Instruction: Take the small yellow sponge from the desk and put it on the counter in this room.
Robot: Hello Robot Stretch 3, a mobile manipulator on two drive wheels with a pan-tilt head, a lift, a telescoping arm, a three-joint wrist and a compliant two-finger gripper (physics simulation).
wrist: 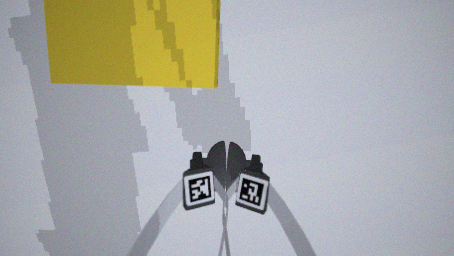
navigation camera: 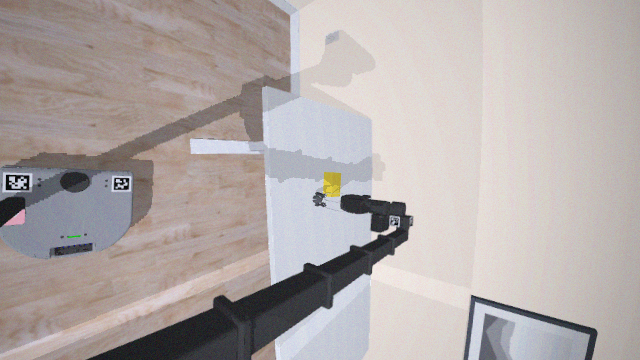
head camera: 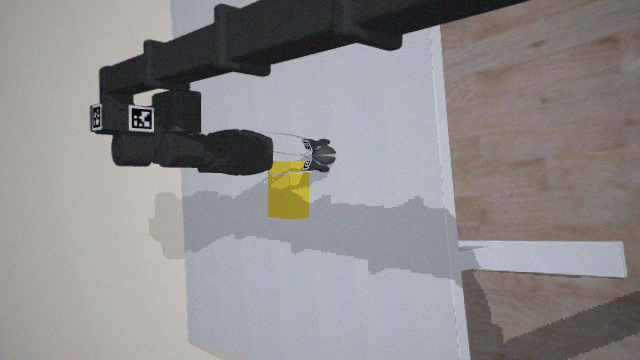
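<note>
The small yellow sponge (head camera: 288, 200) (navigation camera: 332, 181) (wrist: 135, 45) lies flat on the light grey desk (head camera: 310, 300) (navigation camera: 320, 125) (wrist: 360, 100), partly in the arm's shadow. My gripper (head camera: 326, 155) (navigation camera: 318, 199) (wrist: 226, 158) is shut with its two fingertips together and nothing between them. In the wrist view the fingertips are below the sponge's lower edge, near its right corner, apart from it. In the head view the gripper's fingers cover a bit of the sponge's upper edge. The counter does not show in these views.
The black telescoping arm (head camera: 300, 35) (navigation camera: 280, 300) reaches across the desk. A white desk leg or foot (head camera: 550, 258) (navigation camera: 225, 146) shows over the wooden floor. A wall (head camera: 75, 300) (navigation camera: 430, 125) runs along the desk's far side, with a framed picture (navigation camera: 530, 325). My grey base (navigation camera: 95, 210) stands on the floor.
</note>
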